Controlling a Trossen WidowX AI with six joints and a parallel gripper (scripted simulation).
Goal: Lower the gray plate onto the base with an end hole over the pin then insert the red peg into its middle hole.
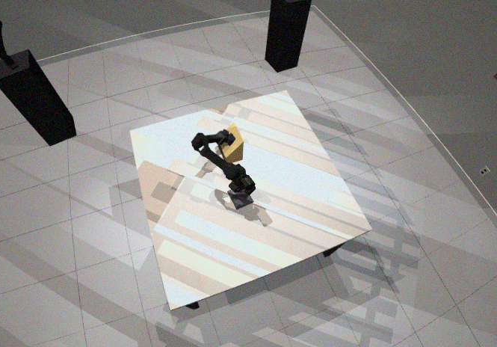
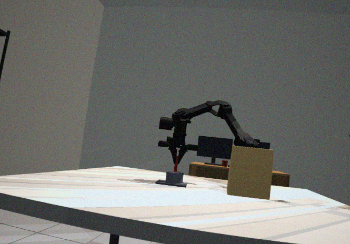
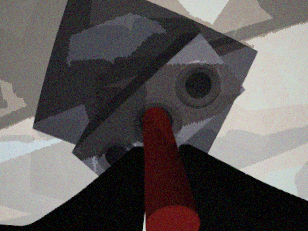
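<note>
Right now the red peg is right at my gripper tip. Round my gripper tip: dark flat base 90 mm below, 10 mm to the left, 10 mm ahead; gray plate 50 mm below.
</note>
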